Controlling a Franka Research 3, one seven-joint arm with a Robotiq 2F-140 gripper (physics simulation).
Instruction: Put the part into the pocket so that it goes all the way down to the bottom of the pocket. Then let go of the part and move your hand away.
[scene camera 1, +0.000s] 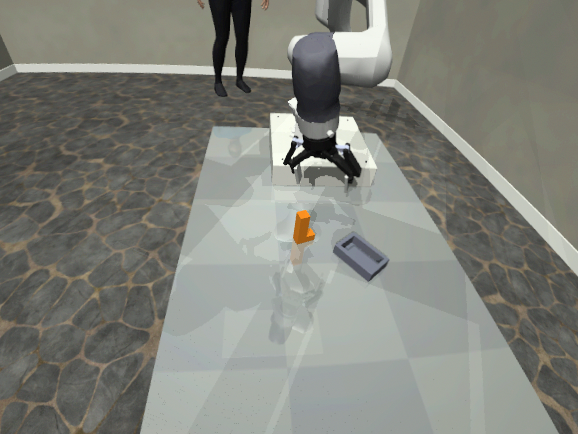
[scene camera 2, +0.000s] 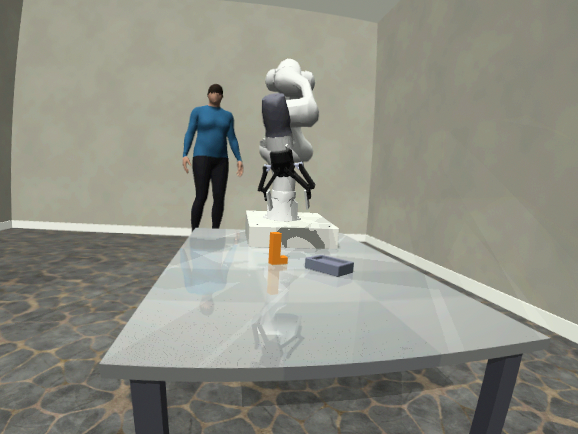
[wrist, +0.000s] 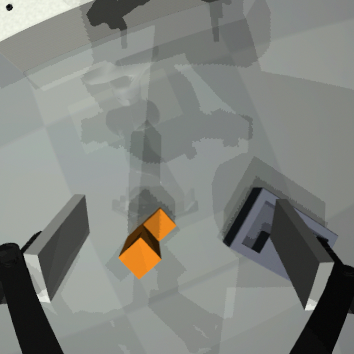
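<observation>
The orange L-shaped part (scene camera 1: 301, 227) (scene camera 2: 274, 249) (wrist: 140, 258) stands upright on the table, its long leg vertical and its short foot low on the side toward the pocket block. The grey-blue block with the pocket (scene camera 1: 352, 264) (scene camera 2: 324, 266) (wrist: 267, 264) lies flat to the right of the part, apart from it. In the wrist view the right finger hides some of the block. My gripper (scene camera 1: 322, 176) (scene camera 2: 288, 201) (wrist: 179, 216) is open and empty, high above the table and farther back than the part. In the wrist view the part shows between the fingers, left of the middle.
The white robot base (scene camera 1: 320, 176) (scene camera 2: 290, 237) stands at the table's far end, behind the part and the block. The glossy table (scene camera 1: 240, 390) (scene camera 2: 200, 345) shows reflections and shadows. A person (scene camera 1: 230, 45) (scene camera 2: 213, 132) stands beyond the table, to the left of the arm.
</observation>
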